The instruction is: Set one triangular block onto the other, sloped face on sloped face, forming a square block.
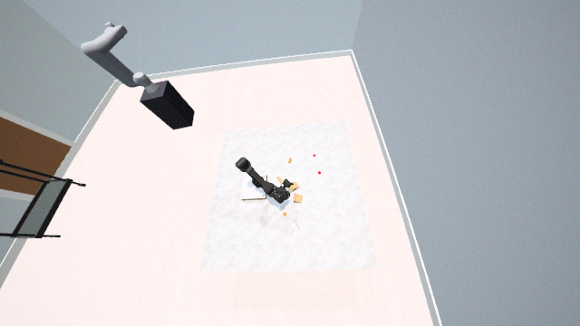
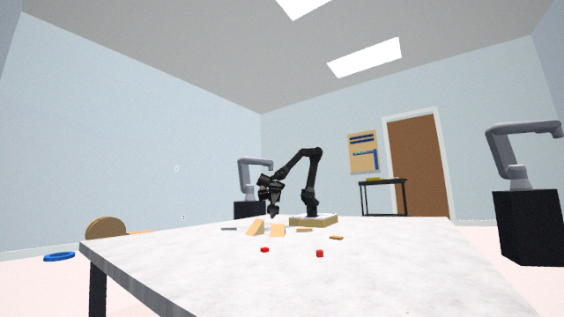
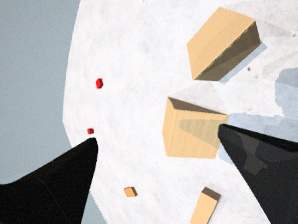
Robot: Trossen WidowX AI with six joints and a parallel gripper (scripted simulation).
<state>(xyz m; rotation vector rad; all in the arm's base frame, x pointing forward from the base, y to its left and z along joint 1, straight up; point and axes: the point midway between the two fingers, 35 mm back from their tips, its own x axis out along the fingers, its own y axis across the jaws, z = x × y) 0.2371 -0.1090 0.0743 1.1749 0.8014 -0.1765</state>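
Now: gripper tip 1 cm short of the triangular block, 3 cm to the right of it and 8 cm above it. From my gripper tip the other things lie so: grey bar 1 cm behind, 27 cm to the right, 9 cm below; then tan slab 9 cm behind, 12 cm to the left, 9 cm below.
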